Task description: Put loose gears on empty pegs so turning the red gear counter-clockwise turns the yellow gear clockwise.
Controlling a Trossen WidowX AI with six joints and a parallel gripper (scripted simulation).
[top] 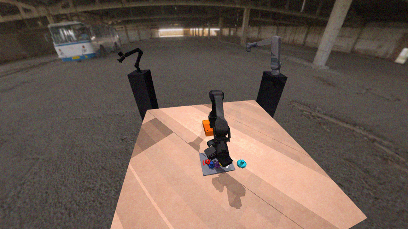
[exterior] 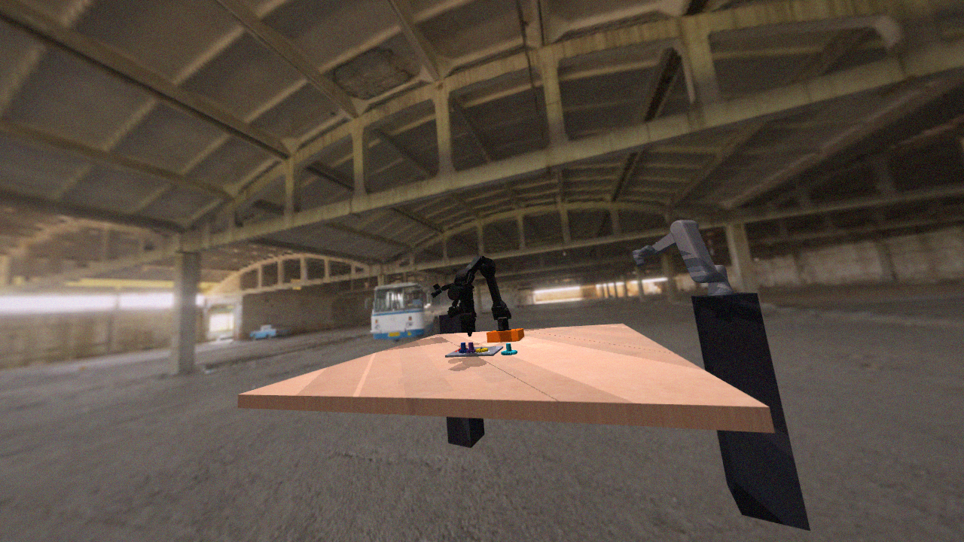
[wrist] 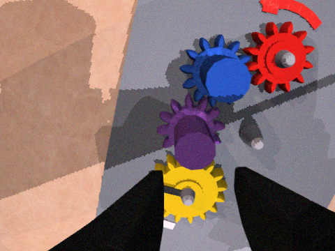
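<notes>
My gripper tip is 5 cm above the purple gear. Also, from my gripper tip: red gear (6 cm to the right, 6 cm below, 3 cm behind); then yellow gear (6 cm below, 4 cm to the left, 2 cm behind); then blue gear (5 cm below, 4 cm to the right).
</notes>
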